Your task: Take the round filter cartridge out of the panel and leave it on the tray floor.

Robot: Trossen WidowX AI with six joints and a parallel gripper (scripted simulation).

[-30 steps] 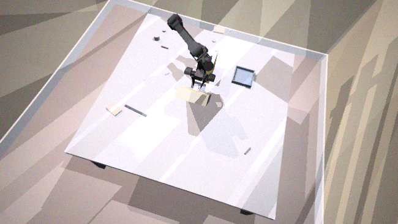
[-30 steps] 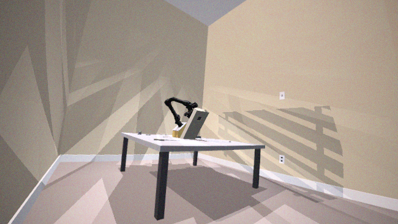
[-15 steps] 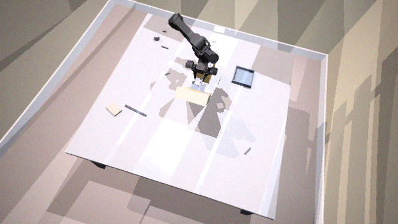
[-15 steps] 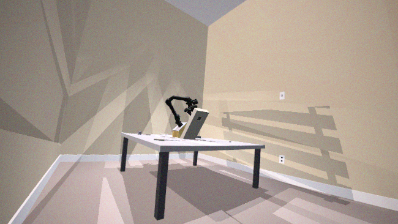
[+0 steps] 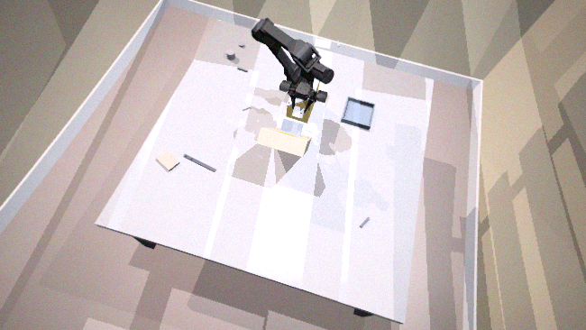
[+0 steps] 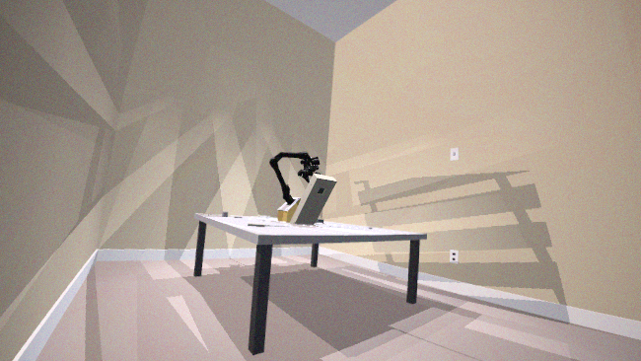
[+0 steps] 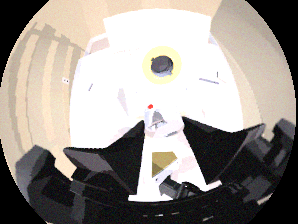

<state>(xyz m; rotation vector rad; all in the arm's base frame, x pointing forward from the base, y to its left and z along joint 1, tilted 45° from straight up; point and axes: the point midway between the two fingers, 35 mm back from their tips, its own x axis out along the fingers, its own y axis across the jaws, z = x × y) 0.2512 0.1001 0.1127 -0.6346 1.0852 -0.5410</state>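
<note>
Right now the tray is 290 mm behind my gripper tip, 300 mm to the left of it and 300 mm below it. Round my gripper tip: filter cartridge: right at my gripper tip.
</note>
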